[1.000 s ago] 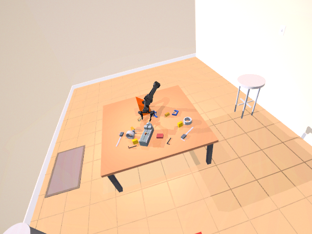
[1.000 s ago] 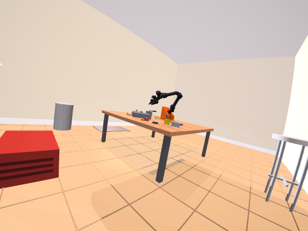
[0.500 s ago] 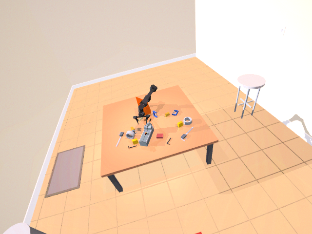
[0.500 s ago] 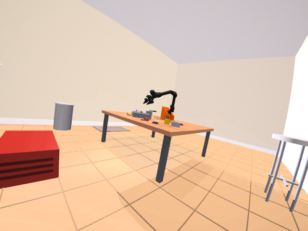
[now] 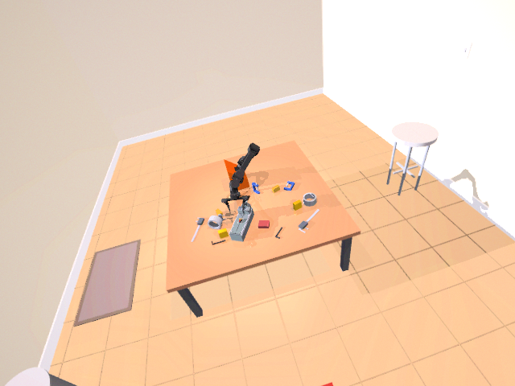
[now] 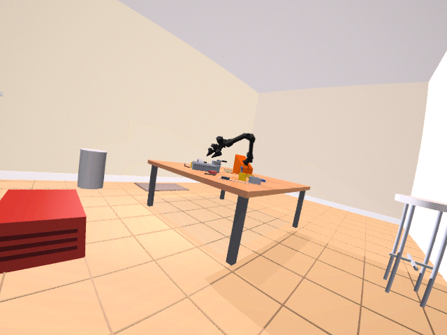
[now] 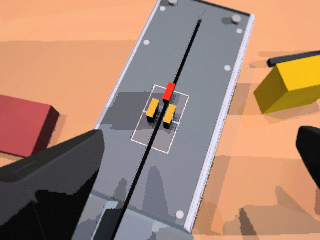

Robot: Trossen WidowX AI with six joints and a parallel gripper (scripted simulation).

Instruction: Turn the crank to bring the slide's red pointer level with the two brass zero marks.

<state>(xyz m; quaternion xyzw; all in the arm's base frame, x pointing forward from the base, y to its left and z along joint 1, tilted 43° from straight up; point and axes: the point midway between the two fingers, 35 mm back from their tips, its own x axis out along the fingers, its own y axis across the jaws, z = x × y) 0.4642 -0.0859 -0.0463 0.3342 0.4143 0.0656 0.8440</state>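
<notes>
The dark crank handle is 12 cm behind my gripper tip, 11 cm to the left of it and 2 cm below it. From my gripper tip the other things lie so: red pointer 5 cm ahead, 6 cm below; then red block 7 cm ahead, 16 cm to the left, 13 cm below.
</notes>
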